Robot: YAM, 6 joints.
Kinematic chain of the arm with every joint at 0, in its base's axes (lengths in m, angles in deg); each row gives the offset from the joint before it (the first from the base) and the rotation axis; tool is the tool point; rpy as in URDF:
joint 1: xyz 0 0 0.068 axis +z
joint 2: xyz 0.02 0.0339 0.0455 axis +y
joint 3: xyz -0.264 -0.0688 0 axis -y
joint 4: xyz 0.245 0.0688 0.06 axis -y
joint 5: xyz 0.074 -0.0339 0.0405 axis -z
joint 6: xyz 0.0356 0 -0.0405 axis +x
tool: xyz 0 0 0 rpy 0 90 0
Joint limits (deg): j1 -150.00..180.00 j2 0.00..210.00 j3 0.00..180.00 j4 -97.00..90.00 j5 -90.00..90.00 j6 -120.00..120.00
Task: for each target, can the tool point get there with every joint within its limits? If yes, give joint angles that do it. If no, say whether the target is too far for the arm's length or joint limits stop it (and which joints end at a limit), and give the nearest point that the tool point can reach.
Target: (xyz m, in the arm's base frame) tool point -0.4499 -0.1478 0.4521
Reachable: yes | joints 15.46 17.62 137.17 12.71 39.18 98.02
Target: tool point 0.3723 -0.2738 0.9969
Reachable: no: too far | nearest point 0.2418 -0.1778 0.6732 | short by 0.362 m
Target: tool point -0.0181 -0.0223 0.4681
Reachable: yes | joints -97.88 24.87 45.88 48.71 24.71 55.69
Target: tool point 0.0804 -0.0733 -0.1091
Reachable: yes | joints -25.06 177.26 52.37 -55.13 65.20 82.77
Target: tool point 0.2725 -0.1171 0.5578
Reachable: yes | joints -27.95 101.96 148.17 -65.06 -42.95 0.37
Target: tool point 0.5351 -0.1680 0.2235
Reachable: yes | joints -18.78 146.68 143.05 -44.24 -21.77 46.67
